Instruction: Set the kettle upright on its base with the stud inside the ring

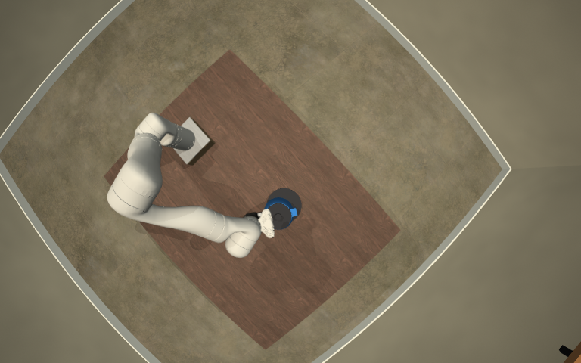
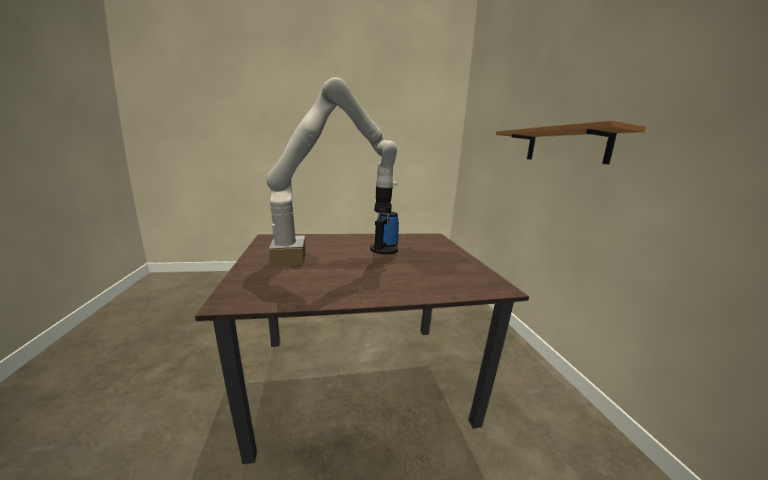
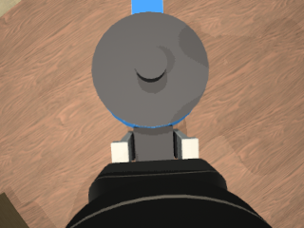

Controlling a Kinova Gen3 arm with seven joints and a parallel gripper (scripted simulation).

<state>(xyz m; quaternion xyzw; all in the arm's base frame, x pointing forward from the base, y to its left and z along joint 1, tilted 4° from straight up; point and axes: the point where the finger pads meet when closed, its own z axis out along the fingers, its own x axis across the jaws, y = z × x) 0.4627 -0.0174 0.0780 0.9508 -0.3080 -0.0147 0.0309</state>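
The blue kettle lies 50 mm below my hand, 20 mm to the left of it and 20 mm ahead of it. The rest, counted from my hand: round dark base (170 mm below, 90 mm to the left, 40 mm ahead).
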